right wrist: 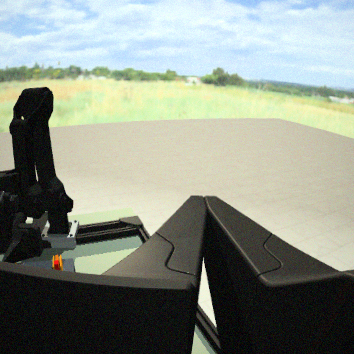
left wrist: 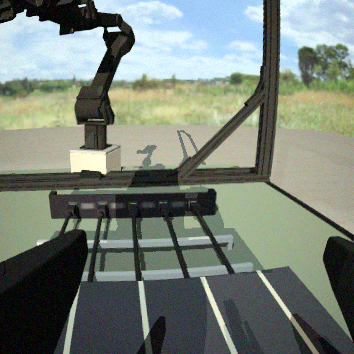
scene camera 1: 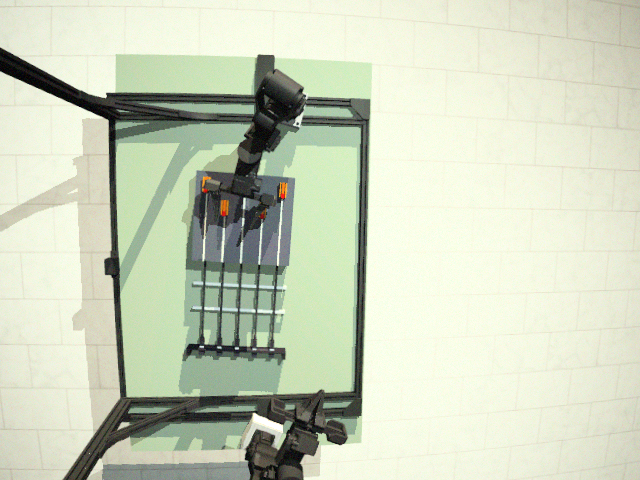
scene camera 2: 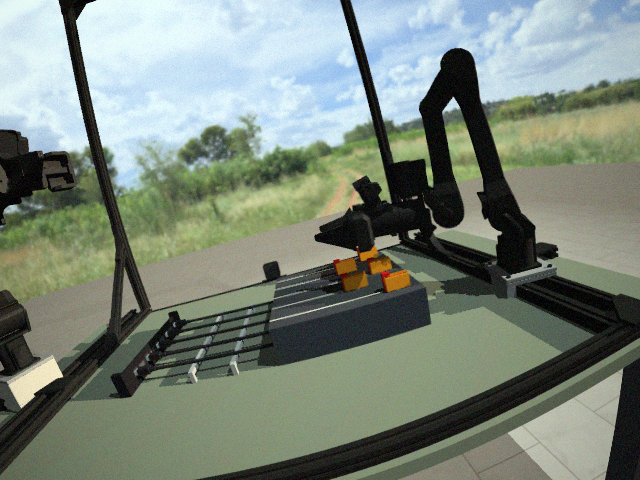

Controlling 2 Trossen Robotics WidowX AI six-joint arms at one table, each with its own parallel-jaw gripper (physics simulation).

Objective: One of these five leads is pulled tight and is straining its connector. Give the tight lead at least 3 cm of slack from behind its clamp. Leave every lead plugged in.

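Frame: origin at the left arm's base, x down, y right, z back, level; millimetres.
Seen in the pictures: left gripper, fingertip midpoint: [left wrist: 211,248] [scene camera 1: 232,225] [scene camera 2: 317,233]; right gripper, fingertip midpoint: [right wrist: 201,208] [scene camera 1: 323,390] [scene camera 2: 40,154]; left arm's base, origin of the base link: [right wrist: 59,227] [scene camera 2: 518,265]; right arm's base, origin of the base link: [left wrist: 95,146] [scene camera 1: 261,440] [scene camera 2: 20,366].
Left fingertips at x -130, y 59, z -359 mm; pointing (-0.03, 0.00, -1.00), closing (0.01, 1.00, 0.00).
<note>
Offsets run from my left fingertips to a thing's top centre. "*": to the spot under its first point. Level surfaces: height alone.
Five thin leads run side by side from orange clamps [scene camera 1: 224,207] [scene camera 2: 396,281] on a dark block [scene camera 1: 281,253] [scene camera 2: 356,326], over two pale rails {* dx +143, dy -60, dz -258 mm} [scene camera 1: 236,311] [left wrist: 165,242], to plugs at a black connector bar [scene camera 1: 192,349] [scene camera 2: 125,382] [left wrist: 59,205]. They look nearly straight; I cannot tell which is tight. The red-tipped clamps sit at staggered places; the middle one is hidden under the left gripper in scene camera 1. My left gripper [scene camera 1: 233,214] [scene camera 2: 317,237] [left wrist: 211,248] is open and empty, low over the clamp end of the block. My right gripper [scene camera 1: 321,392] [right wrist: 201,208] is shut and empty, beyond the bar.
A black frame {* dx +145, dy -386, dz +14 mm} [scene camera 1: 363,248] [scene camera 2: 361,448] surrounds the green table top {dx +164 mm} [scene camera 1: 325,268] [scene camera 2: 320,397]. Its uprights stand at the corners. The right arm's white base [scene camera 1: 266,423] [left wrist: 95,160] is beyond the connector bar. The left arm reaches over the frame's top side in scene camera 1.
</note>
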